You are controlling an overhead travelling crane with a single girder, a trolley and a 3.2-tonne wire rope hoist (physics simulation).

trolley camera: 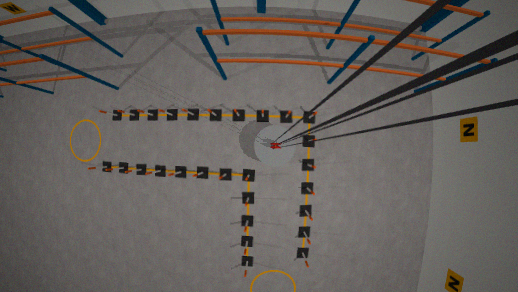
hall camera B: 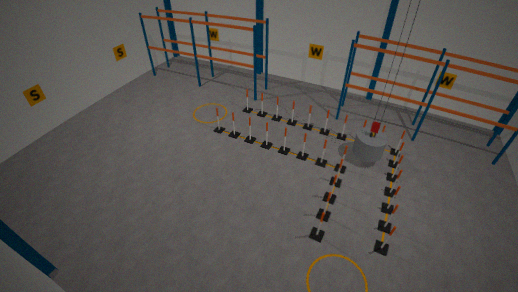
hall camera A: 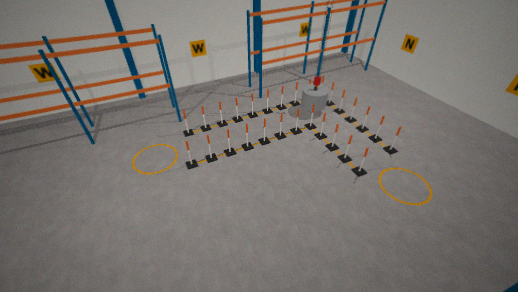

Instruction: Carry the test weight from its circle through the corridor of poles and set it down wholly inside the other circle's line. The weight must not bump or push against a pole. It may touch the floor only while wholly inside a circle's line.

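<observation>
The grey round test weight (hall camera A: pixel 314 105) (hall camera B: pixel 369 149) (trolley camera: pixel 266 154) hangs upright on the ropes in the corner of the L-shaped corridor. Its shadow lies beside it, so it appears off the floor. The red hook block, my gripper (hall camera A: pixel 316 84) (hall camera B: pixel 375 129) (trolley camera: pixel 275 145), is above its top centre and holds it. In the trolley view floor shows between the weight and the inner corner pole (trolley camera: pixel 248 175); the right row (trolley camera: pixel 308 141) is close to it. One yellow circle (hall camera A: pixel 152 173) (hall camera B: pixel 208 123) (trolley camera: pixel 70 140) lies beyond the long leg, the other (hall camera A: pixel 414 204) (hall camera B: pixel 334 255) (trolley camera: pixel 273 271) beyond the short leg.
Orange-and-white poles on black bases (hall camera A: pixel 229 152) (hall camera B: pixel 266 145) (trolley camera: pixel 180 172) line both sides of the corridor. Blue and orange racks (hall camera A: pixel 260 75) (hall camera B: pixel 255 65) (trolley camera: pixel 215 55) stand along the W wall. The weight hides some poles behind it in hall camera A.
</observation>
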